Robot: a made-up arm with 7 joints.
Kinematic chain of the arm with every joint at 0, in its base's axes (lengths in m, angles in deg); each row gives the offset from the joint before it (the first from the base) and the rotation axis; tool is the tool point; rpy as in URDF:
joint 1: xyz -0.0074 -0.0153 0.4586 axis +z
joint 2: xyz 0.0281 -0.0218 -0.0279 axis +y
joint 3: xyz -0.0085 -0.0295 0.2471 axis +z
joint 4: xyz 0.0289 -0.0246 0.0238 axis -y
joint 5: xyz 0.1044 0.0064 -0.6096 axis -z
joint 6: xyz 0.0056 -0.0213 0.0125 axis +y
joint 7: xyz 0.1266 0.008 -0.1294 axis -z
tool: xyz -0.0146 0.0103 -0.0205 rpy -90 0 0
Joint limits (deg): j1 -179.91..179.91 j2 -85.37..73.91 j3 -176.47..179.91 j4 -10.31..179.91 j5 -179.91..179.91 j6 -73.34..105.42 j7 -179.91..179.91
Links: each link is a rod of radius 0.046 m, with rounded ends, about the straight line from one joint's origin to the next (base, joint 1, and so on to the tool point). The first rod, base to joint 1, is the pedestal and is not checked.
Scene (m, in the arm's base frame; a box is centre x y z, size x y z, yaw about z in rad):
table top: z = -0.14
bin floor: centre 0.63 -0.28 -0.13 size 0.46 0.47 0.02 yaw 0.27
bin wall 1: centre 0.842 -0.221 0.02 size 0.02 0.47 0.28 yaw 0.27
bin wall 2: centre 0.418 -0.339 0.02 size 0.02 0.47 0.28 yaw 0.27
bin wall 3: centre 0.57 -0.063 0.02 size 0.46 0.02 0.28 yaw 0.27
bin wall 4: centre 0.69 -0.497 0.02 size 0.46 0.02 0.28 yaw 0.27
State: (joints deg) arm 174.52 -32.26 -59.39 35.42 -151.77 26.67 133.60
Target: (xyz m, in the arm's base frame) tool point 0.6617 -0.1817 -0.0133
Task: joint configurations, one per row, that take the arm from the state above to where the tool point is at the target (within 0.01 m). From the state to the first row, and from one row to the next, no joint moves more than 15 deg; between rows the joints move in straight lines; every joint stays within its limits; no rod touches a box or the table.
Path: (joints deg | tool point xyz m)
1: 166.63 -25.68 -74.11 38.23 -152.09 24.93 133.30 | -0.1846 0.6212 0.2101
2: 158.75 -19.09 -88.83 41.03 -152.41 23.19 133.00 | 0.0759 0.6267 0.1563
3: 150.86 -12.51 -103.55 43.84 -152.73 21.45 132.70 | 0.3310 0.5300 0.1358
4: 142.98 -5.93 -118.26 46.65 -153.05 19.71 132.40 | 0.5364 0.3416 0.1547
5: 135.09 0.66 -132.98 49.45 -153.37 17.97 132.09 | 0.6544 0.0900 0.2138
6: 127.20 7.24 -147.70 52.26 -153.69 16.23 131.79 | 0.6617 -0.1817 0.3072
7: 124.16 -5.64 -146.21 54.94 -152.94 23.69 131.99 | 0.6727 -0.1951 0.2232
8: 121.11 -18.52 -144.71 57.63 -152.18 31.15 132.19 | 0.6755 -0.1998 0.1407
9: 118.07 -31.39 -143.22 60.31 -151.42 38.61 132.39 | 0.6714 -0.1953 0.0613
10: 115.02 -44.27 -141.73 62.99 -150.67 46.08 132.59 | 0.6617 -0.1817 -0.0133

